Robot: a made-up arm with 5 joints.
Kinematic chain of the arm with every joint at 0, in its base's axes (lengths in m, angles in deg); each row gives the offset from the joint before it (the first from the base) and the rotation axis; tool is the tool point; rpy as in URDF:
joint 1: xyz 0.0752 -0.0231 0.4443 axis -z
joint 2: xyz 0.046 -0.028 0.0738 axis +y
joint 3: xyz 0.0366 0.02 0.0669 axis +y
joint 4: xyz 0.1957 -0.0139 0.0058 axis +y
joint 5: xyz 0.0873 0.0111 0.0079 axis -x
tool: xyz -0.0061 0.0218 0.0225 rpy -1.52 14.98 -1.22
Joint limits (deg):
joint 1: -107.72..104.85
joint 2: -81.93..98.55
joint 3: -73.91..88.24
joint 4: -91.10..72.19
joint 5: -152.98..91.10
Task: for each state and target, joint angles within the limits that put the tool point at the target. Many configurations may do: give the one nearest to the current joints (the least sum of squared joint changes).
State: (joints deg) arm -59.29 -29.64 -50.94 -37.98 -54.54
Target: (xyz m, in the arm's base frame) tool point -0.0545 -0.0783 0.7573
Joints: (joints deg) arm -18.41 -44.60 -66.72 -52.04 -45.21
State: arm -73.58 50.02 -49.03 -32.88 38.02
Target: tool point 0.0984 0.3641 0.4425
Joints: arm -83.55 66.49 -44.47 -14.47 41.95
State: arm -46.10 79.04 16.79 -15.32 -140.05
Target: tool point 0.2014 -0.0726 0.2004
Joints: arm 3.36 95.59 -3.96 -11.86 -138.87
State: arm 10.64 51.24 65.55 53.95 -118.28
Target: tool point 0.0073 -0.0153 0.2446
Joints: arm 38.11 98.55 27.08 23.26 -96.95
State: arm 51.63 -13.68 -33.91 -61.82 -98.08
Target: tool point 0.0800 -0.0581 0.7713
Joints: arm 36.21 -20.82 -50.80 -91.10 -71.88
